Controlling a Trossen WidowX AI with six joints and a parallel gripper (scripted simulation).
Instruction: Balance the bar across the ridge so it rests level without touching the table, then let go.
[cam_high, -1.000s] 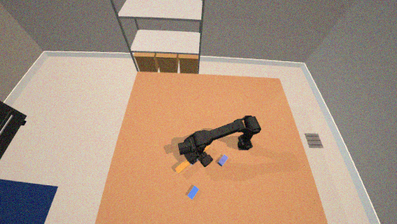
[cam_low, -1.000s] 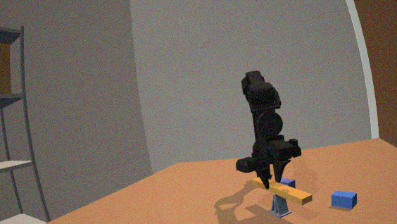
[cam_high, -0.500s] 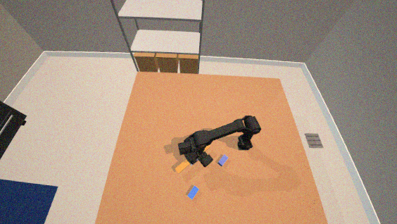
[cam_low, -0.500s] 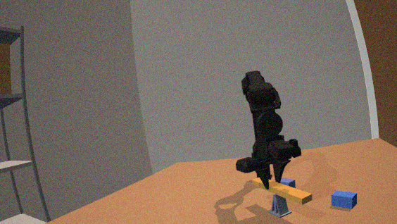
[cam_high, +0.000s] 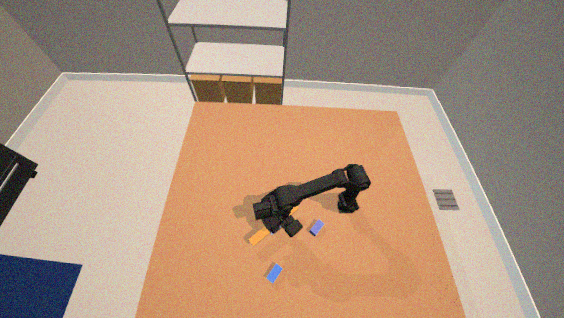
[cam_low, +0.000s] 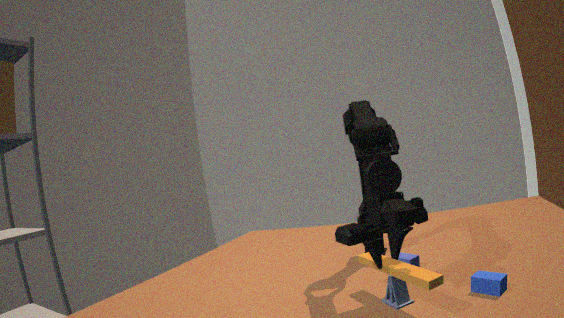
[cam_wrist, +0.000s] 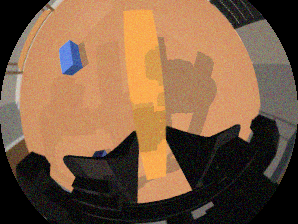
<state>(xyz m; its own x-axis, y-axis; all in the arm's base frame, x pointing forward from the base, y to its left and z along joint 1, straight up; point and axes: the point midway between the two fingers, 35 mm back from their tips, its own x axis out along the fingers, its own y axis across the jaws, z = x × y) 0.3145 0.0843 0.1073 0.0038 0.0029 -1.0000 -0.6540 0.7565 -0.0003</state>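
Now: gripper tip 2 cm to the right of the long orange bar and 2 cm short of it. The rest, counted from my gripper tip: blue block: 21 cm to the left, 6 cm below, 2 cm ahead.
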